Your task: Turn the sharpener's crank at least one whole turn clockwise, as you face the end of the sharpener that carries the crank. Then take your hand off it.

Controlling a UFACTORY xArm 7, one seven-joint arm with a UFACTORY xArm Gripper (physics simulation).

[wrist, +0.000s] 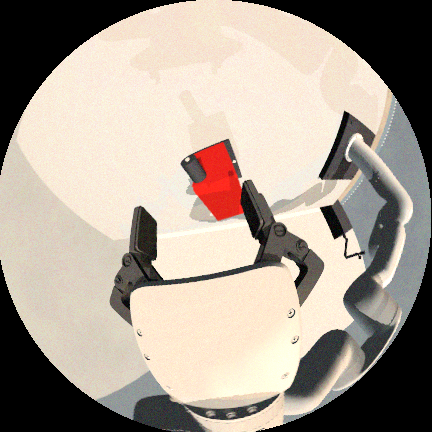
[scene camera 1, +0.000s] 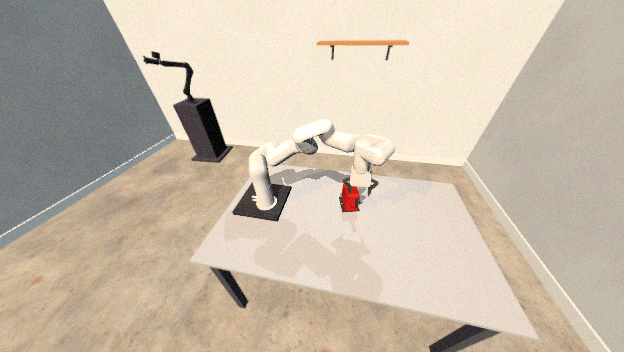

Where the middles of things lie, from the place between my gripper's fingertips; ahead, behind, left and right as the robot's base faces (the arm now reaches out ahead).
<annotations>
Right now my hand is 130 mm above the red sharpener (wrist: 222, 198), 100 mm to the right of it and 30 mm past it.
</annotations>
